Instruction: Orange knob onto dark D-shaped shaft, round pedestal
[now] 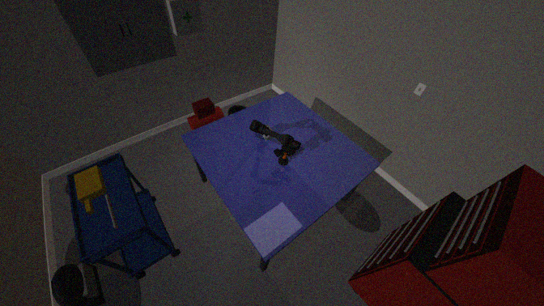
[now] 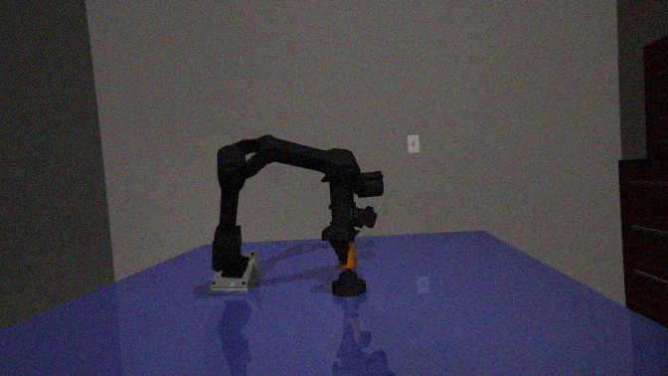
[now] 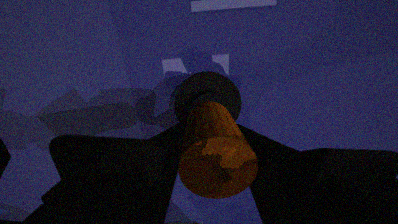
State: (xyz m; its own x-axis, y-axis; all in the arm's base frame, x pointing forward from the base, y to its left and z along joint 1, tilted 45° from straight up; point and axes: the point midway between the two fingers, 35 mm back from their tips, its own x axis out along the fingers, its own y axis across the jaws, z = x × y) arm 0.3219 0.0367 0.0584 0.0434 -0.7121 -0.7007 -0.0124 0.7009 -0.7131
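Right now the orange knob is 20 mm above my gripper tip. Round my gripper tip: dark round pedestal 40 mm below.
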